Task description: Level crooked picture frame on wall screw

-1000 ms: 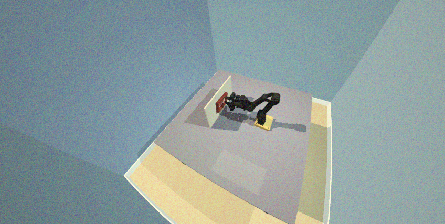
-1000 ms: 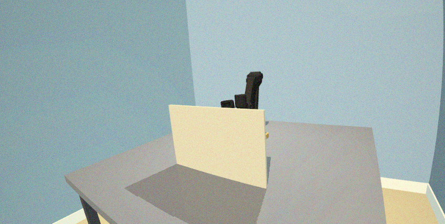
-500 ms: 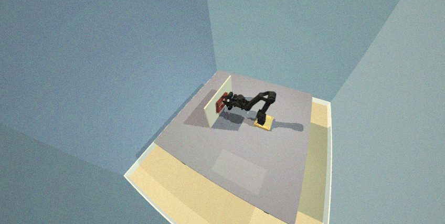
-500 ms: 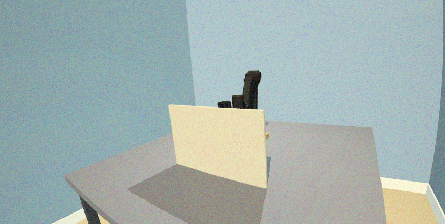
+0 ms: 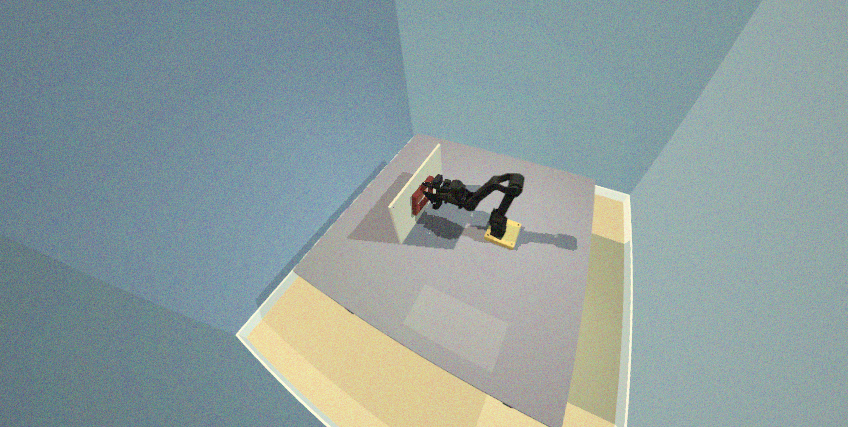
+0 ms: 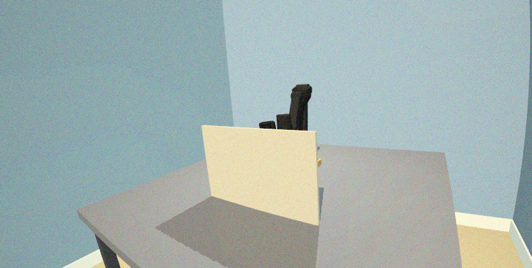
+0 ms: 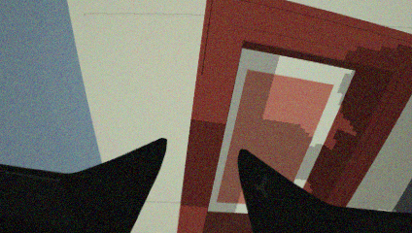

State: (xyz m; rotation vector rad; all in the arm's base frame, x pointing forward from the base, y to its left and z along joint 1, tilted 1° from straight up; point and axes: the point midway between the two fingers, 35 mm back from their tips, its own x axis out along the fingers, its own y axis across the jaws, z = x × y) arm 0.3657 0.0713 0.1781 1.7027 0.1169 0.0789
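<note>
The dark red picture frame is 5 cm below my gripper tip, 1 cm to the left of it and 1 cm ahead of it. From my gripper tip the other things lie so: cream wall panel: 6 cm below, 2 cm ahead, 1 cm to the right.
</note>
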